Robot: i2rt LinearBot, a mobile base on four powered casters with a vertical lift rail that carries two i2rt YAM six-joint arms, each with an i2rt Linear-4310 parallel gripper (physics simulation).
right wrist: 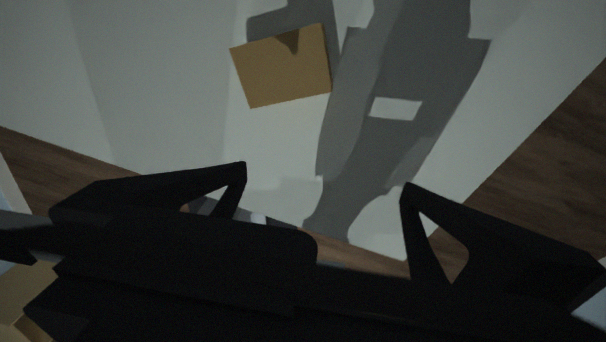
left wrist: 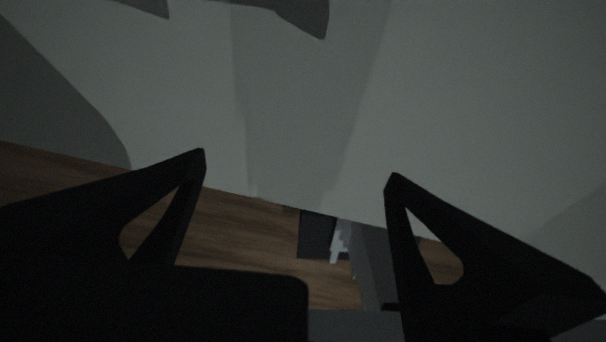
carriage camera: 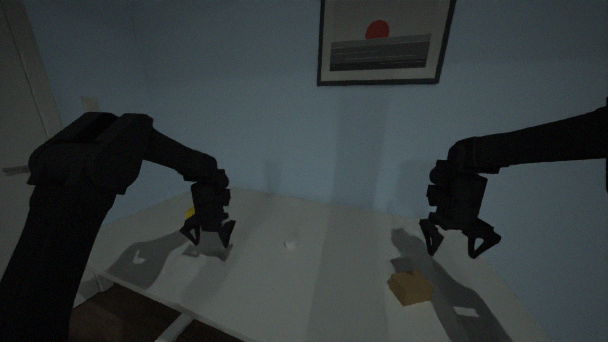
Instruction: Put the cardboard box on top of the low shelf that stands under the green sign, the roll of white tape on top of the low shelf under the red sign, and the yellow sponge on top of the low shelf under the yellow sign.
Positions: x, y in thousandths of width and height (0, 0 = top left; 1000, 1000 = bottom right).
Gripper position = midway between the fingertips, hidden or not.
Note:
In view: the left gripper (carriage camera: 348, 718), the right gripper (carriage camera: 741, 750), a cardboard box (carriage camera: 677, 841) and a framed picture (carriage camera: 581, 145).
The cardboard box is seen too in the right wrist view (right wrist: 484, 192). The left gripper also shows in the left wrist view (left wrist: 493, 499). The right gripper is seen too in the right wrist view (right wrist: 532, 528). The left wrist view does not show the cardboard box: it is out of frame.

